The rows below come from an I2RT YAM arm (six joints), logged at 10 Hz.
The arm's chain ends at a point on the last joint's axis. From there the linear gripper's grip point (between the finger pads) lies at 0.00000 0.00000 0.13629 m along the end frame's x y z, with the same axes.
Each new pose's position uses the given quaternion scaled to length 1; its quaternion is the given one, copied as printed.
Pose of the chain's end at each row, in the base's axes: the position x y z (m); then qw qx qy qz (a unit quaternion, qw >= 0):
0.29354 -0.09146 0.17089 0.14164 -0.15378 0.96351 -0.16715
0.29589 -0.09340 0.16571 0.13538 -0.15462 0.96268 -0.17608
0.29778 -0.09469 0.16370 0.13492 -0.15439 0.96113 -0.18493
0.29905 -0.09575 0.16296 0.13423 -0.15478 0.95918 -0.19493
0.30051 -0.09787 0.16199 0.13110 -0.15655 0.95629 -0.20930
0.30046 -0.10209 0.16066 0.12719 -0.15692 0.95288 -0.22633
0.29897 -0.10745 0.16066 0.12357 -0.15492 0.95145 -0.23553
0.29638 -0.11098 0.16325 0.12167 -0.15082 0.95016 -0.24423
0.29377 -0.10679 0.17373 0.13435 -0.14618 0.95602 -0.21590
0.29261 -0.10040 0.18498 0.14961 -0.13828 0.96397 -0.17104
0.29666 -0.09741 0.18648 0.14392 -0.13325 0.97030 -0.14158
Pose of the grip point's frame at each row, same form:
0.33775 -0.12942 0.04768 0.14164 -0.15378 0.96351 -0.16715
0.33884 -0.13390 0.04287 0.13538 -0.15462 0.96268 -0.17608
0.34091 -0.13746 0.04169 0.13492 -0.15439 0.96113 -0.18493
0.34237 -0.14105 0.04194 0.13423 -0.15478 0.95918 -0.19493
0.34361 -0.14683 0.04233 0.13110 -0.15655 0.95629 -0.20930
0.34318 -0.15544 0.04274 0.12719 -0.15692 0.95288 -0.22633
0.34096 -0.16332 0.04365 0.12357 -0.15492 0.95145 -0.23553
0.33793 -0.16923 0.04725 0.12167 -0.15082 0.95016 -0.24423
0.33738 -0.15770 0.05507 0.13435 -0.14618 0.95602 -0.21590
0.33837 -0.13970 0.06277 0.14961 -0.13828 0.96397 -0.17104
0.33987 -0.12963 0.06130 0.14392 -0.13325 0.97030 -0.14158

